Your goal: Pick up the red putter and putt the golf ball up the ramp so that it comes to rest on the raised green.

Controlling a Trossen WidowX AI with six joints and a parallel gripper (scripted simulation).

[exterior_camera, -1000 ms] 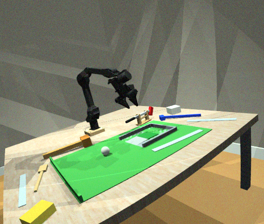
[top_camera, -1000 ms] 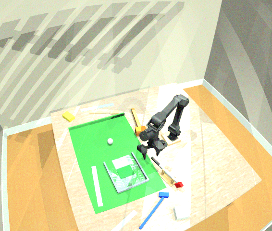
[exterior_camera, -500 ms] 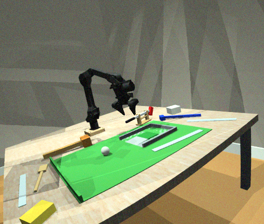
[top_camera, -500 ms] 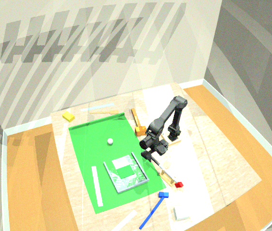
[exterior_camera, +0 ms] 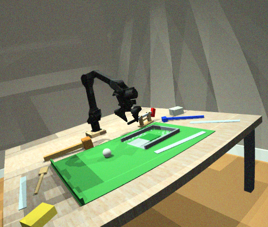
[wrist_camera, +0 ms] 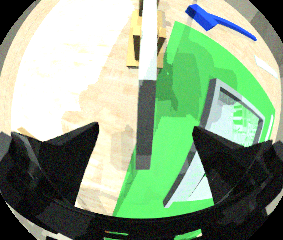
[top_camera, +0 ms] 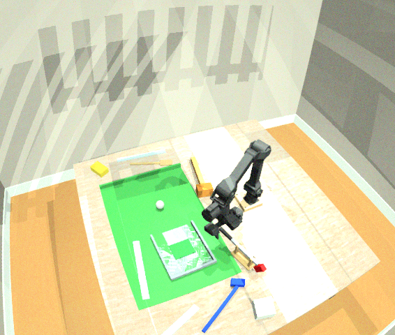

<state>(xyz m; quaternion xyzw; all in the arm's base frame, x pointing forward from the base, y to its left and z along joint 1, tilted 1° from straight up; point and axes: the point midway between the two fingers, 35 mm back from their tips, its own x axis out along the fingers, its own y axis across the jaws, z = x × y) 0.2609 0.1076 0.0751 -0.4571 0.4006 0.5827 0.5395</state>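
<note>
My gripper tip is 11 cm to the right of the red putter and 2 cm past it. From my gripper tip the other things lie so: green mat: 22 cm to the right, 21 cm ahead, 6 cm below; then wooden stand: 13 cm to the left, 3 cm below, 2 cm behind; then blue putter: 26 cm to the left, 19 cm ahead, 5 cm below.
</note>
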